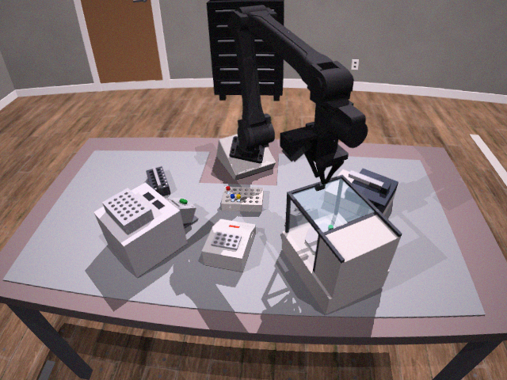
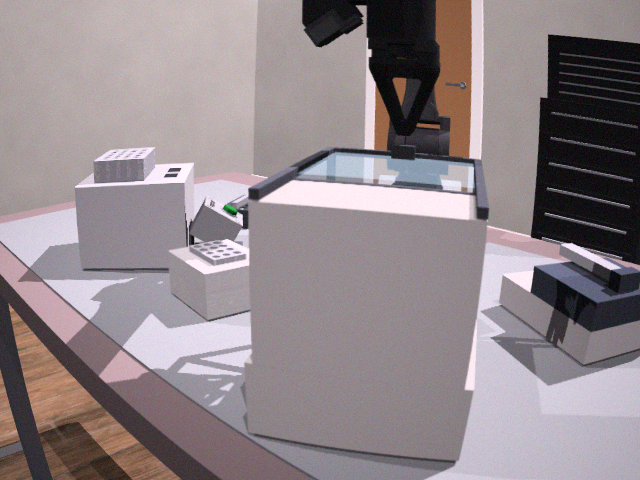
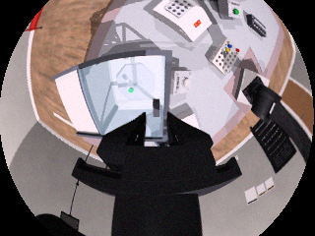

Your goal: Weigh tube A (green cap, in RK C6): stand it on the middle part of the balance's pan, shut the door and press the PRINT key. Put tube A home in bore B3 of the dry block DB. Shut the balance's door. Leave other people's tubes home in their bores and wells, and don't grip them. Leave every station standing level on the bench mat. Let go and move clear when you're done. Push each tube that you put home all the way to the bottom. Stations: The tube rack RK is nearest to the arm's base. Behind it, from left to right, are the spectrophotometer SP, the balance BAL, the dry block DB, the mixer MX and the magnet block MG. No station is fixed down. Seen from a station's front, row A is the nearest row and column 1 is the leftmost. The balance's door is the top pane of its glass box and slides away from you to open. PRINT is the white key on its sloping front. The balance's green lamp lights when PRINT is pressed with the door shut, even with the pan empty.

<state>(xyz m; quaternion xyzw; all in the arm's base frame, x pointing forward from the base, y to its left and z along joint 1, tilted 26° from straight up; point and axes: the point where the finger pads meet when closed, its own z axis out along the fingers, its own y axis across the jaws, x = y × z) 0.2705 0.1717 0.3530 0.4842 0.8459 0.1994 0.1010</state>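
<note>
My gripper is now 30 mm short of the glass door pane, 20 mm to the right of it and 30 mm above it. Round my hand: dry block: 50 mm ahead, 230 mm to the right, 210 mm below; spectrophotometer: 210 mm behind, 150 mm to the left, 170 mm below; tube rack RK: 150 mm behind, 230 mm to the right, 230 mm below.
</note>
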